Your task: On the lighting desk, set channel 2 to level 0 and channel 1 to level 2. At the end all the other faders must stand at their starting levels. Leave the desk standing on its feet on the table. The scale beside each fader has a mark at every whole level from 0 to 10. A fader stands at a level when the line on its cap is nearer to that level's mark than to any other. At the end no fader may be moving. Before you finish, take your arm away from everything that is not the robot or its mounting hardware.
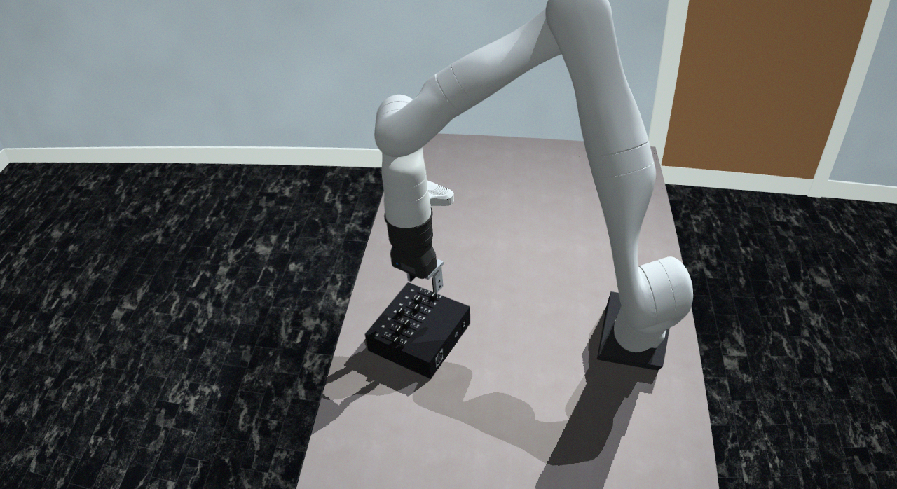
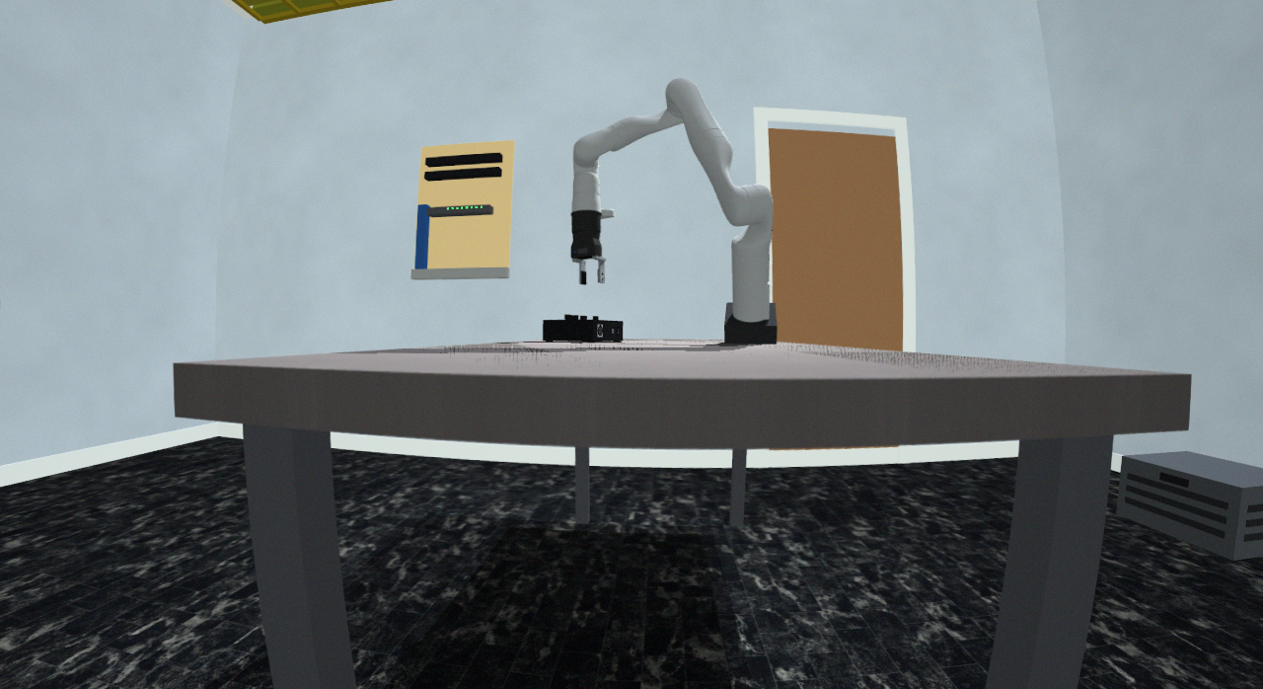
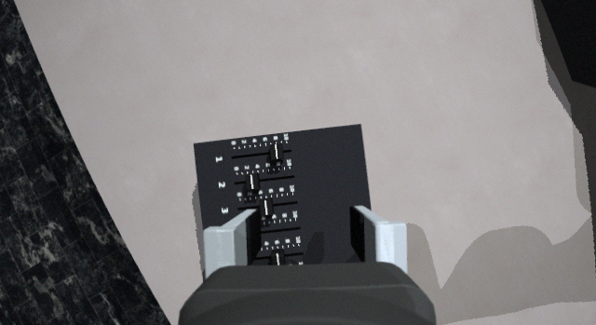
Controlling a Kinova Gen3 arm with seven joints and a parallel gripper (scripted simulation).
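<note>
Now: the channel 1 cap 10 cm below my hand and 5 cm to the right of it. Round my hand: channel 2 cap 10 cm below, 3 cm to the right, 3 cm ahead; then channel 5 cap 10 cm below, 3 cm to the left, 3 cm ahead; then channel 3 cap 10 cm below, 3 cm ahead, 1 cm to the right.
</note>
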